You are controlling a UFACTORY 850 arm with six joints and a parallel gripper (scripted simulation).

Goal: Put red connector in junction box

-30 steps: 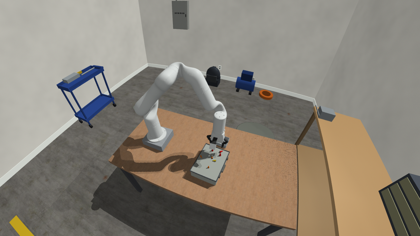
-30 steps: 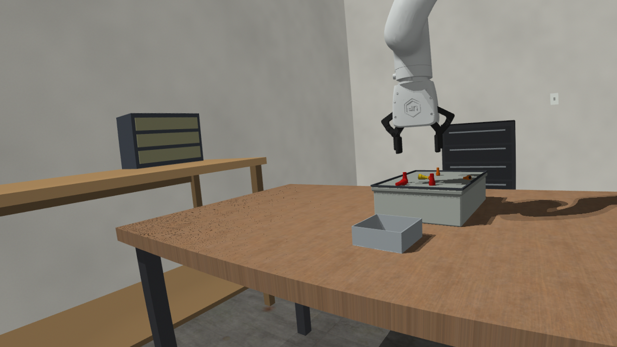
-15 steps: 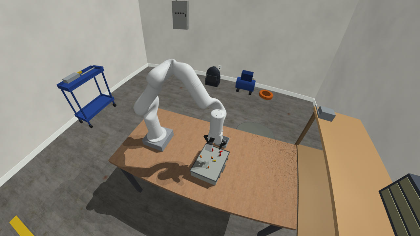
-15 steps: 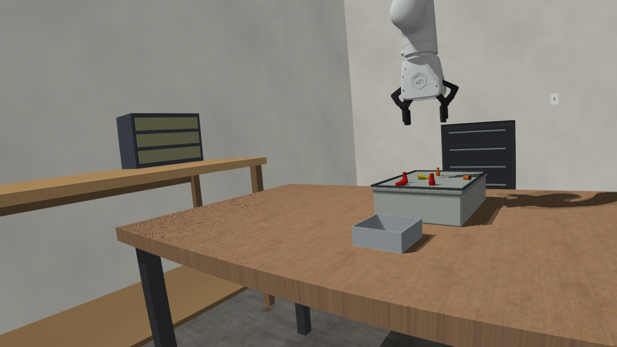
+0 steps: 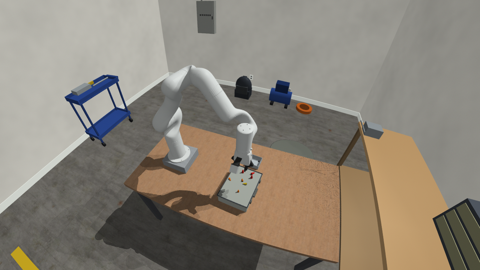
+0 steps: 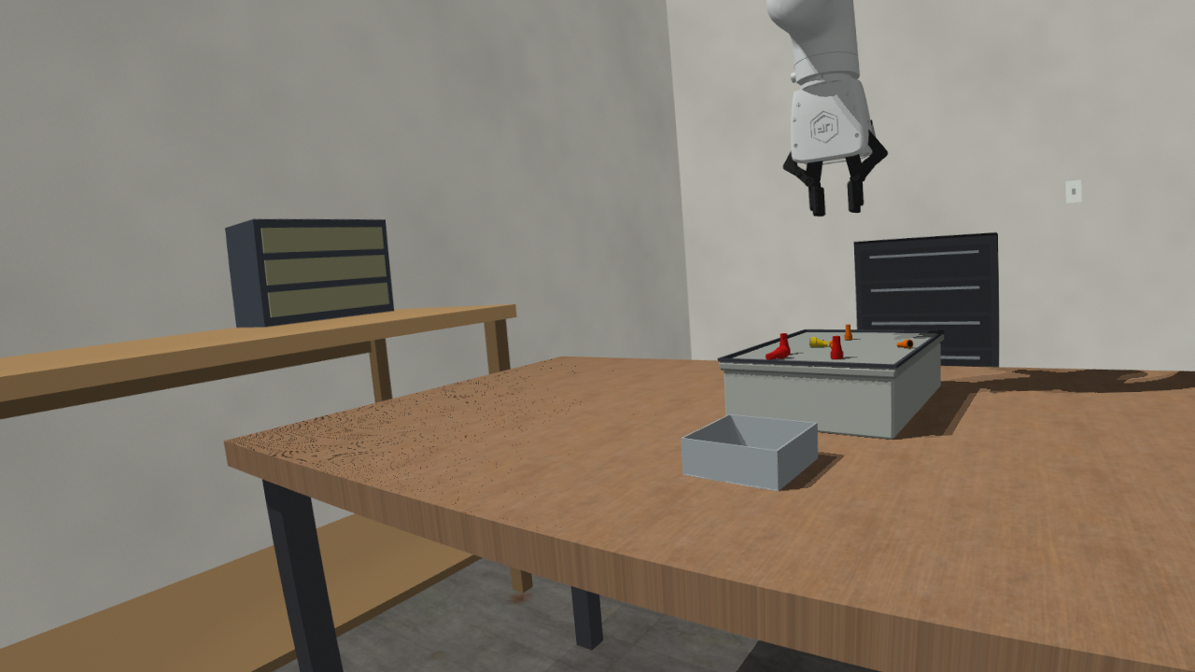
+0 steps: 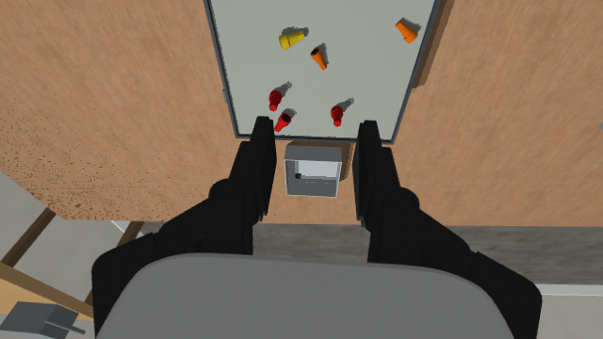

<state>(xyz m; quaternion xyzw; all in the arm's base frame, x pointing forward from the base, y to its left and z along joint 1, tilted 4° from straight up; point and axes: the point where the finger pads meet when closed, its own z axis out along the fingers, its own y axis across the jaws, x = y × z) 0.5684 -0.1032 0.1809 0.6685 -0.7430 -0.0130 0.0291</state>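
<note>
Right now the yellow connector is 3 cm ahead of my hand, 1 cm to the left of it and 19 cm below it. From my hand the other things lie so: grey tool case (22 cm below).
</note>
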